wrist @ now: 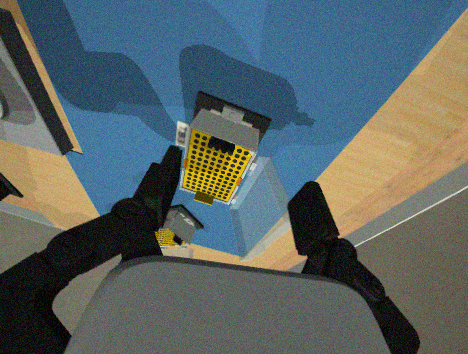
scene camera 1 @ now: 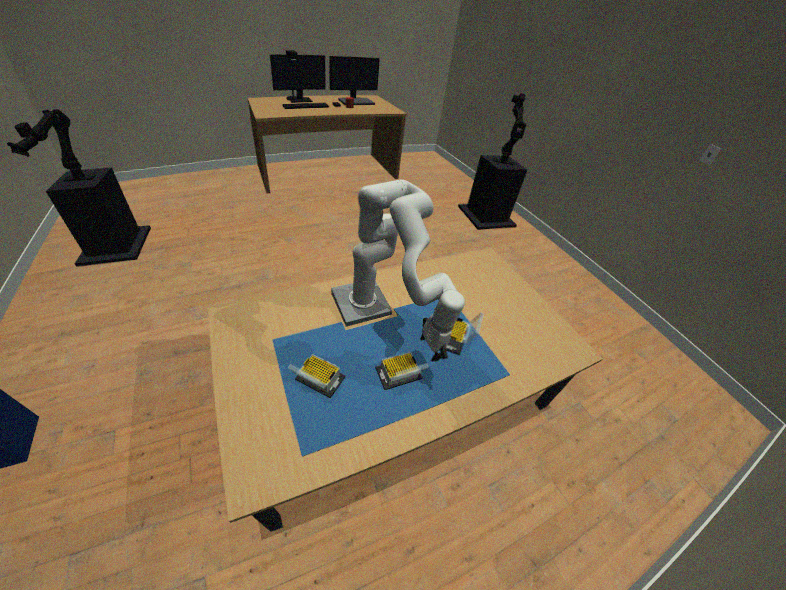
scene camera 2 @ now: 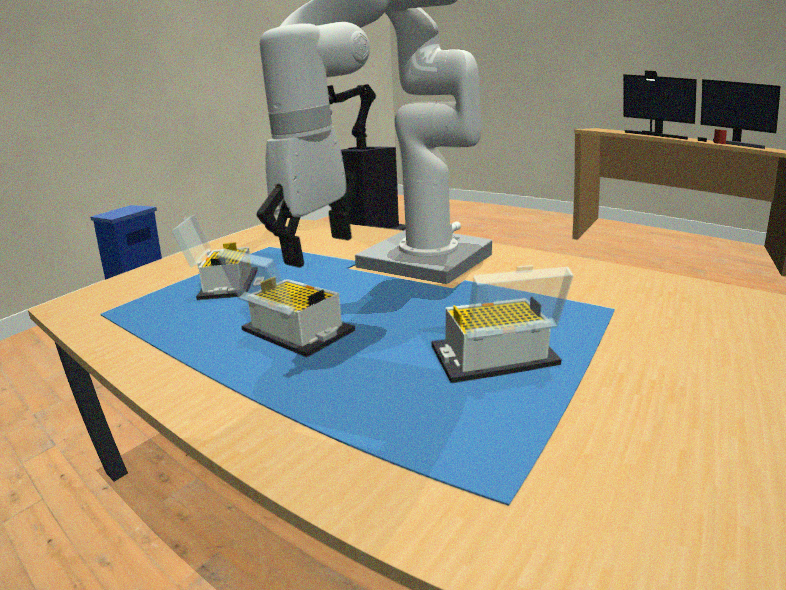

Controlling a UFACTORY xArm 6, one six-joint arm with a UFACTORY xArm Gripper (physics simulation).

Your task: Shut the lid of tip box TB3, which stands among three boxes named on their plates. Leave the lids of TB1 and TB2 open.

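Frame: origin at the arm's base, x right, y down, z ahead, level; centimetres.
Seen in the pictures: gripper, fingertip midpoint: (wrist: 242,179) (scene camera 1: 429,349) (scene camera 2: 319,251); arm's base, origin of the base link: (scene camera 1: 362,298) (scene camera 2: 428,246).
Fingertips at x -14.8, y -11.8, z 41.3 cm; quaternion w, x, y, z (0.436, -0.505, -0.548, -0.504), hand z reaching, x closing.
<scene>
Pixels of each thing's top centre, then the offset from my fingertips to it. Level surfaces: height alone.
- middle box, middle of its top: (wrist: 210,180) (scene camera 2: 290,285) (scene camera 1: 400,362) dx +9.5, dy +7.2, dz -1.4 cm
- left box, middle of its top: (scene camera 2: 229,253) (wrist: 158,238) (scene camera 1: 321,366) dx +38.3, dy +8.1, dz -6.6 cm
- right box, middle of its top: (scene camera 2: 494,307) (scene camera 1: 453,327) dx -18.1, dy +8.1, dz -13.9 cm
- blue mat, its level: dy +14.7 cm
- wooden table, its level: dy +15.0 cm
Three white tip boxes with yellow racks stand on the blue mat, their clear lids open; their plates are unreadable, so I cannot tell which is TB3. The middle box (scene camera 1: 400,365) (scene camera 2: 293,322) (wrist: 216,170) has its lid (wrist: 262,200) tilted out on the side facing the table's front edge. The left box (scene camera 1: 320,369) (scene camera 2: 220,279) (wrist: 181,227) is small in the wrist view. The right box (scene camera 1: 458,331) (scene camera 2: 505,350) has its lid (scene camera 2: 520,288) raised; the arm partly covers this box in scene camera 1. My gripper (scene camera 1: 431,344) (scene camera 2: 317,248) (wrist: 242,179) is open and empty, above the mat and apart from the boxes.
The blue mat (scene camera 1: 361,422) (scene camera 2: 406,412) lies on a wooden table (scene camera 1: 253,457) (scene camera 2: 685,444). The arm's grey base plate (scene camera 1: 346,311) (scene camera 2: 406,263) stands at the mat's back edge. A desk with monitors, black pedestals and a blue bin (scene camera 2: 126,241) stand beyond the table.
</scene>
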